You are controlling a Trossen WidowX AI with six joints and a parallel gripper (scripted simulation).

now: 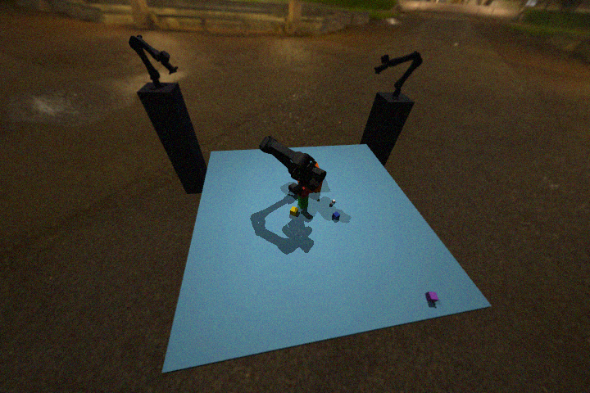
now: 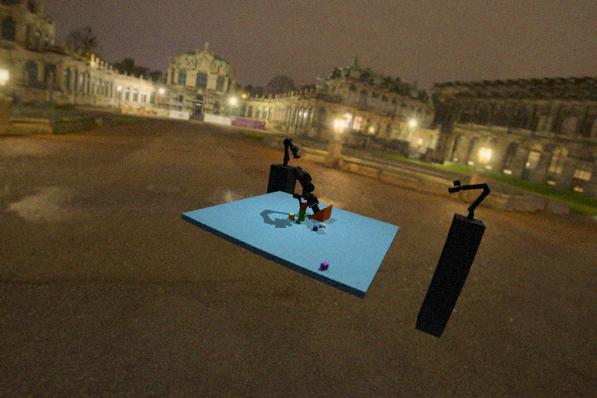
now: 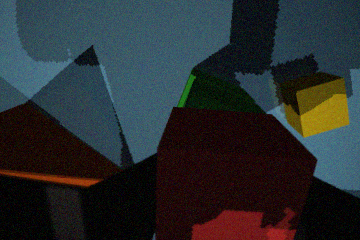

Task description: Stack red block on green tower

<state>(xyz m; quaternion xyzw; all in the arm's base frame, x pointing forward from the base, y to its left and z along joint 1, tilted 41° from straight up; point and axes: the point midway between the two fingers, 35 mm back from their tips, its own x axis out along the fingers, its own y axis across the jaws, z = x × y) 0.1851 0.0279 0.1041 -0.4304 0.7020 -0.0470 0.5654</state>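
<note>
Right now the red block is 20 mm above my gripper tip. Round my gripper tip: small white piece: 10 mm behind, 200 mm to the left, 90 mm below; blue cube: 110 mm ahead, 180 mm to the left, 80 mm below; yellow cube: 60 mm ahead, 60 mm to the right, 80 mm below.
</note>
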